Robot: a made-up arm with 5 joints.
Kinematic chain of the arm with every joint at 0, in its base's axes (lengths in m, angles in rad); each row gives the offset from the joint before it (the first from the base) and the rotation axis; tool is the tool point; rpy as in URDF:
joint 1: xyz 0 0 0.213 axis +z
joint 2: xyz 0 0 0 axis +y
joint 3: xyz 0.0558 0 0.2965 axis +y
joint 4: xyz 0.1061 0 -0.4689 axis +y
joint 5: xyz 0.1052 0 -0.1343 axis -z
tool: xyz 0 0 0 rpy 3.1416 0 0
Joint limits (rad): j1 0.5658..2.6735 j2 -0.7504..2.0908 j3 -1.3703..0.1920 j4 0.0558..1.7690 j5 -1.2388..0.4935
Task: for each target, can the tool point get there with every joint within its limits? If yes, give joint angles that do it. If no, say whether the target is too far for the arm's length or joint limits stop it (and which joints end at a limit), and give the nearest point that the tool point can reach.
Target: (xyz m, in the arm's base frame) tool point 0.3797 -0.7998 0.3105
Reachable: no: joint limits stop it (at a limit: joint 2) | nearest point 0.1717 -0.3617 0.1829 | short by 0.502 m
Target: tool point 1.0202 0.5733 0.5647
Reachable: no: too far | nearest point 0.6369 0.4045 0.4401 | short by 0.437 m
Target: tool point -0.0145 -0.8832 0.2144
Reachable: no: joint limits stop it (at a limit: joint 2) | nearest point -0.0068 -0.4117 0.1309 | short by 0.479 m
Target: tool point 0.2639 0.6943 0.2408
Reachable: yes | joints 1.2076 0.2978 -1.2097 0.2185 -0.6001
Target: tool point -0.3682 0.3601 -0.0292
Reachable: yes | joints 2.3672 0.2619 -0.7820 0.8299 -0.5527
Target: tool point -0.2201 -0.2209 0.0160
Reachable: yes | joints 0.7871 1.4671 -0.0748 0.9338 -0.9093
